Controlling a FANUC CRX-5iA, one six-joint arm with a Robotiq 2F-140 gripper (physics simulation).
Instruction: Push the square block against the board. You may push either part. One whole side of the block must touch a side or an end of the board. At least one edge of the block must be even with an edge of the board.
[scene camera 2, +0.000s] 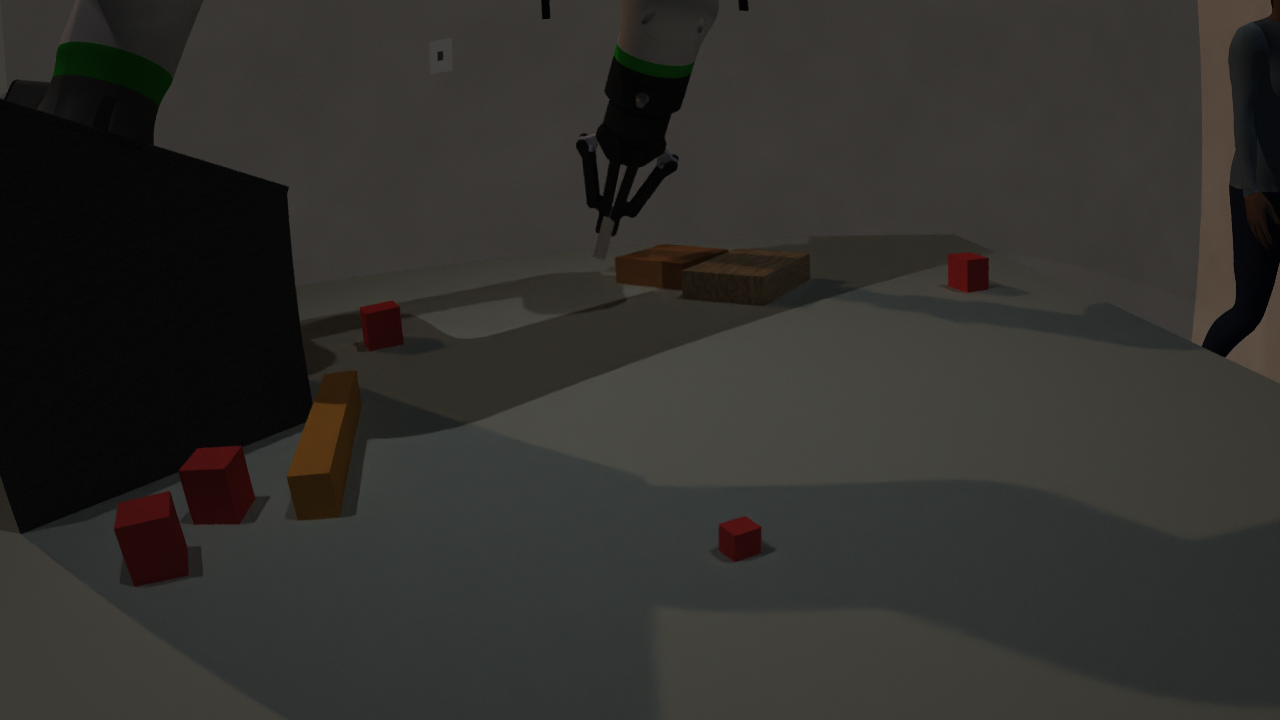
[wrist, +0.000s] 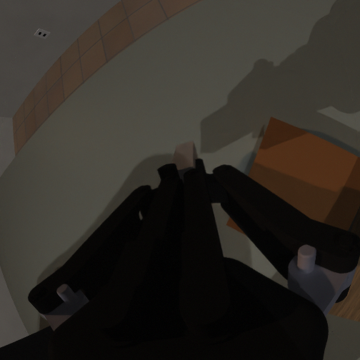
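Where they show: gripper, fingertip midpoint: (scene camera 2: 600, 252); arm's base, link origin: (scene camera 2: 86, 155).
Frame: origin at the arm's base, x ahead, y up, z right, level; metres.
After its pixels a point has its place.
Note:
The square block, orange-brown (scene camera 2: 648, 270) {x 0.507, y -0.249, z -0.414 m} (wrist: 300, 165), lies flat near the back of the table. The board, with darker wood grain (scene camera 2: 729, 284) {x 0.592, y -0.248, z -0.314 m} (wrist: 351, 302), lies flat close beside it, to its right in the scene view; in the wrist view a part of it shows at the lower right. Their facing sides look close, but I cannot tell if they touch; their near edges look offset in the scene view. My gripper (scene camera 2: 604, 241) {x 0.446, y -0.241, z -0.512 m} (wrist: 188, 156) is shut and empty, tips pointing down, low beside the block's left side in the scene view and apart from it.
Red cubes stand at the left (scene camera 2: 382, 325) {x 0.232, y -0.244, z -0.219 m}, at the right (scene camera 2: 967, 272) {x 0.890, y -0.243, z -0.325 m}, in front (scene camera 2: 740, 539) {x 0.551, y -0.255, z 0.227 m} and at the near left (scene camera 2: 217, 486) {x 0.228, y -0.240, z 0.188 m} (scene camera 2: 152, 540) {x 0.215, y -0.241, z 0.265 m}. An orange bar (scene camera 2: 324, 443) {x 0.291, y -0.237, z 0.121 m} lies beside a big black box (scene camera 2: 152, 313) {x 0.136, y -0.140, z 0.099 m}. A person (scene camera 2: 1253, 179) stands at the far right.

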